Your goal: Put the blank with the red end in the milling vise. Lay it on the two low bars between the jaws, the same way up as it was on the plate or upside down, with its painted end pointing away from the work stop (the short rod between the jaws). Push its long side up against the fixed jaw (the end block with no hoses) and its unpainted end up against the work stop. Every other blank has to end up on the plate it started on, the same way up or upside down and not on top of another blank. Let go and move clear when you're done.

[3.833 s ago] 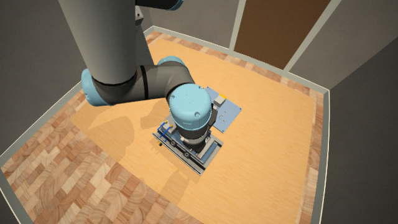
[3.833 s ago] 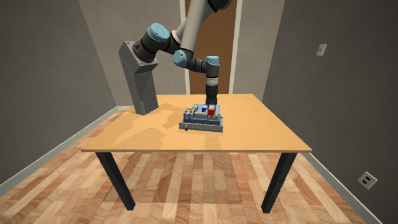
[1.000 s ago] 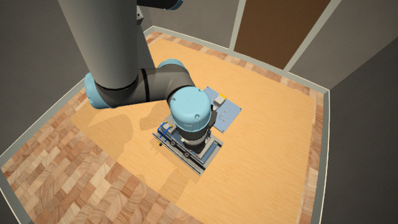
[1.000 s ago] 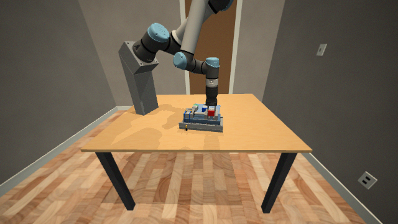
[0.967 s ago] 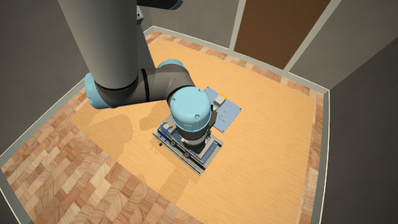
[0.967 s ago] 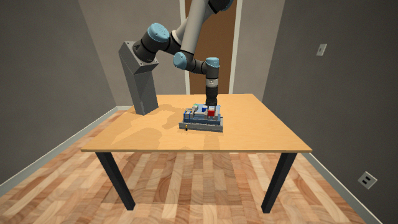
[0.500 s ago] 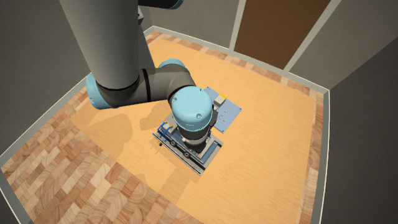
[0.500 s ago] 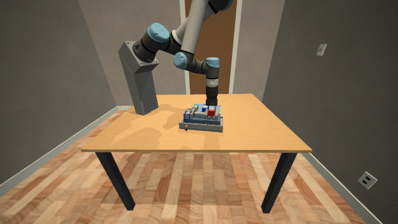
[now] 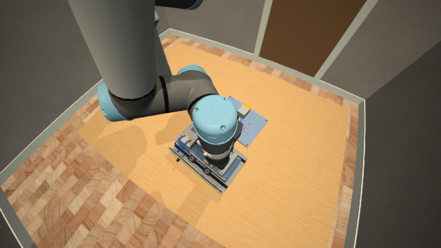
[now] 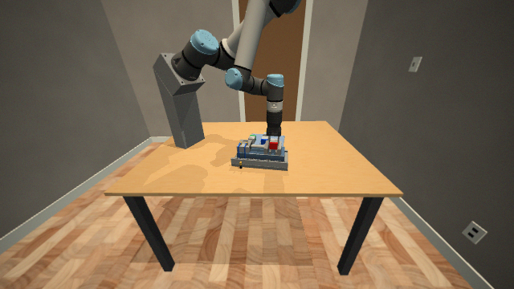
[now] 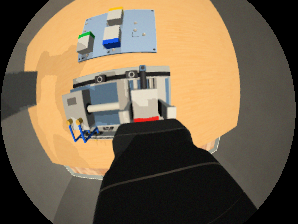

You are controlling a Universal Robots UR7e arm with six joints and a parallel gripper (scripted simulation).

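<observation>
Now: hand 2 cm above the red-ended blank. Round my hand: fixed jaw: 4 cm below, 3 cm ahead, 2 cm to the right; then milling vise: 8 cm below, 6 cm behind, 4 cm to the left; then work stop: 4 cm to the left, 3 cm below, 3 cm ahead.
</observation>
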